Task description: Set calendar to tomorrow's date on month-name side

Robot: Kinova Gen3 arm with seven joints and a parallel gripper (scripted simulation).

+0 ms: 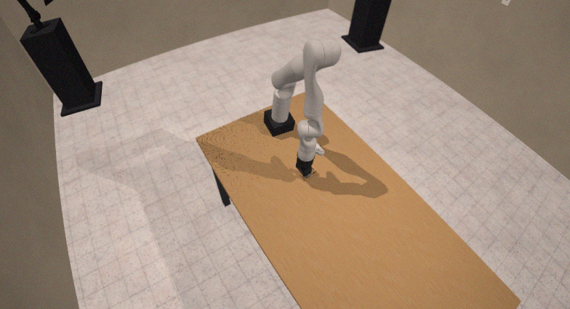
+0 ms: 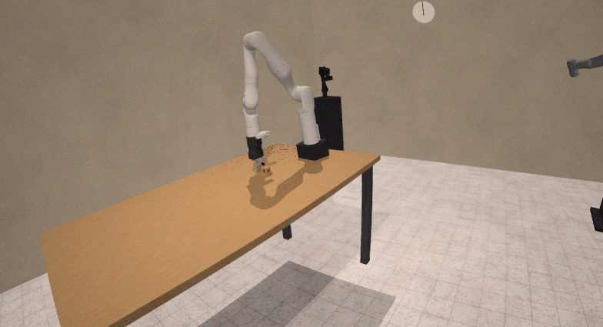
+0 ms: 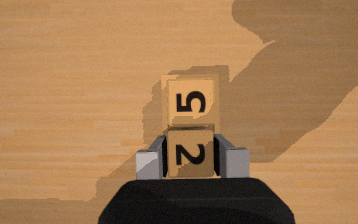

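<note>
Right now the wooden tray is 20 mm to the left of my hand and 30 mm below it. The rest, counted from my hand: wooden date cube (10 mm below).
</note>
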